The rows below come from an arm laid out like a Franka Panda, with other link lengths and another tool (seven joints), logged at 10 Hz.
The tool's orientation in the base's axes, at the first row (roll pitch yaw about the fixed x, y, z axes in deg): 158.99, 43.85, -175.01
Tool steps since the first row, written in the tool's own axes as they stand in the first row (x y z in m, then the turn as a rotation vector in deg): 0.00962, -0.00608, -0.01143, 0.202, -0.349, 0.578; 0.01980, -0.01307, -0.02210, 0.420, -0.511, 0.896; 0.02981, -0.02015, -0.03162, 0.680, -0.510, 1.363; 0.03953, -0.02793, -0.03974, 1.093, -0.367, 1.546
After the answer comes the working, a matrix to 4 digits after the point.
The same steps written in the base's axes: -0.01192, -0.01085, -0.00054, 0.324, -0.091, -0.619; -0.02348, -0.02225, -0.00222, 0.416, -0.120, -1.026; -0.03418, -0.03325, -0.00457, 0.515, 0.058, -1.521; -0.04358, -0.04428, -0.00785, 0.283, 0.237, -1.893
The tool's axes in the first row as the columns of a matrix, in the base's axes (rounded; the answer above uses it unrounded):
-0.7184, -0.3286, 0.6131
-0.0627, 0.9084, 0.4134
-0.6928, 0.2586, -0.6732

